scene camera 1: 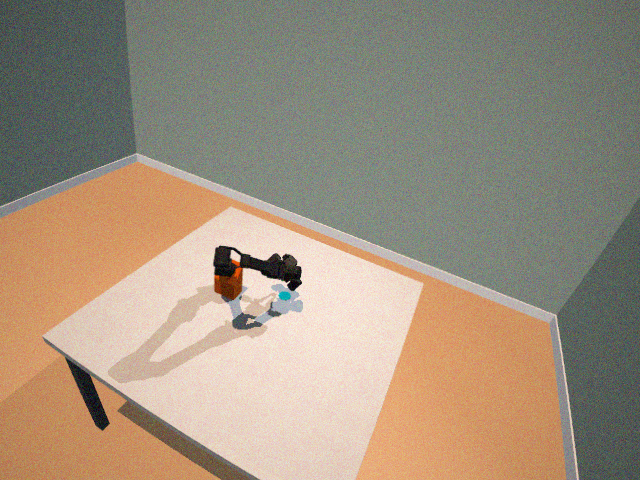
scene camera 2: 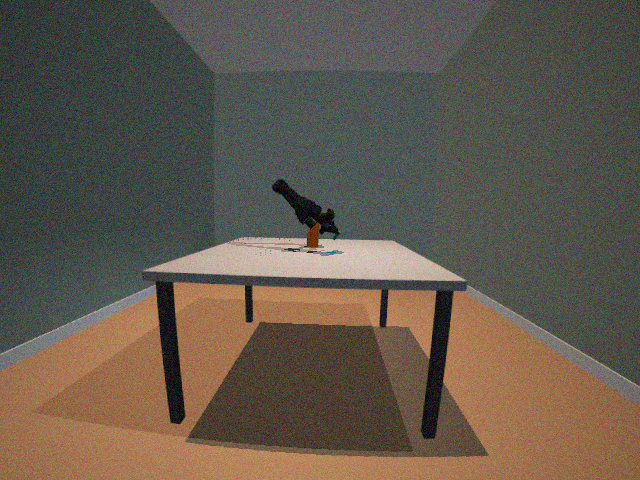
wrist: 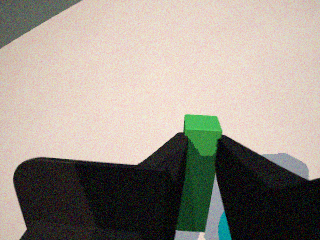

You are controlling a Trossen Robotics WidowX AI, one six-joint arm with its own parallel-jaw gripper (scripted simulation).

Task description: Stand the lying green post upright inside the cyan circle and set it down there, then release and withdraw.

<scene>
My gripper (wrist: 200, 142) holds a green post (wrist: 203, 131).
</scene>
